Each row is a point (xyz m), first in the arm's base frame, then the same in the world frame.
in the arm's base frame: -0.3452 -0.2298 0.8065
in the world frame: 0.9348 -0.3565 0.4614
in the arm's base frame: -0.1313 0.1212 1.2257
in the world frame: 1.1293 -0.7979 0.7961
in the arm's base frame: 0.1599 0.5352 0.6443
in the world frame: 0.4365 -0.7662 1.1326
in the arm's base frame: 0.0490 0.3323 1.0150
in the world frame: 0.8516 -0.8163 1.0059
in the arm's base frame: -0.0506 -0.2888 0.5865
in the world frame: 0.7930 -0.1177 0.7095
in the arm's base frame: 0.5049 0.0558 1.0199
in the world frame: 1.0231 -0.4688 1.3721
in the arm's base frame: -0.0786 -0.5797 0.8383
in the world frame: 1.1556 -0.0134 0.6289
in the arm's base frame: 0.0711 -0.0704 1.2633
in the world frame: 1.2709 -0.6049 0.9438
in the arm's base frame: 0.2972 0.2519 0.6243
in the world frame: 0.5713 -0.4866 1.1886
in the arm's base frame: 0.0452 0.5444 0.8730
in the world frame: 0.6216 -0.9199 1.0451
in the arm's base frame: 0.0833 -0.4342 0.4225
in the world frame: 0.7338 0.1203 0.7856
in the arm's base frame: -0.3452 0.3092 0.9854
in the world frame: 0.8147 -0.8889 0.6183
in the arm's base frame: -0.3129 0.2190 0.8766
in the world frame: 0.7690 -0.7514 0.6161
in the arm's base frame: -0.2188 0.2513 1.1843
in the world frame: 1.0225 -0.9074 0.7424
